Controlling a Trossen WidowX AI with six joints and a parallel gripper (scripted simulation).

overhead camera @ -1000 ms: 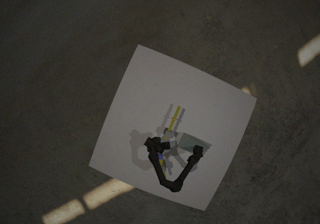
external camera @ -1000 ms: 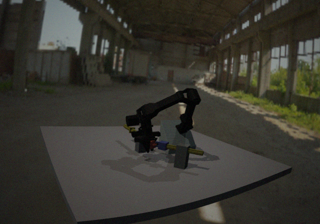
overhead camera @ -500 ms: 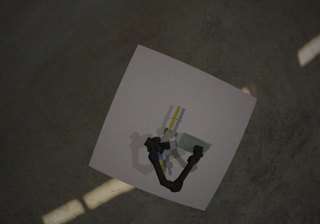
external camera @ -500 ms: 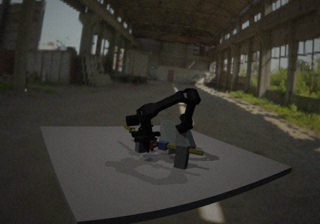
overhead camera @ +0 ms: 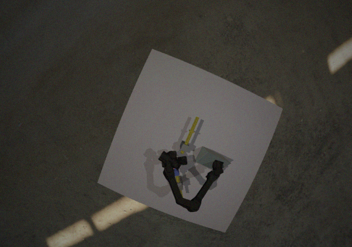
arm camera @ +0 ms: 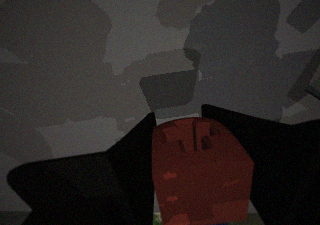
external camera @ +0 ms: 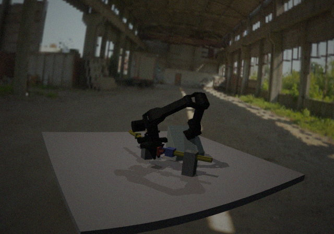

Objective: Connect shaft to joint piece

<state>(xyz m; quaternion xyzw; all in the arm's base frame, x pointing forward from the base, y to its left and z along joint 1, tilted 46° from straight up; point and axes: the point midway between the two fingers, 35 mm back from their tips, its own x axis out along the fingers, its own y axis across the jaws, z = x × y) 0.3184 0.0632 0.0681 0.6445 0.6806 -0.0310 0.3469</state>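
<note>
Right now the red joint piece is 1 cm to the left of my gripper tip and 4 cm above it.
</note>
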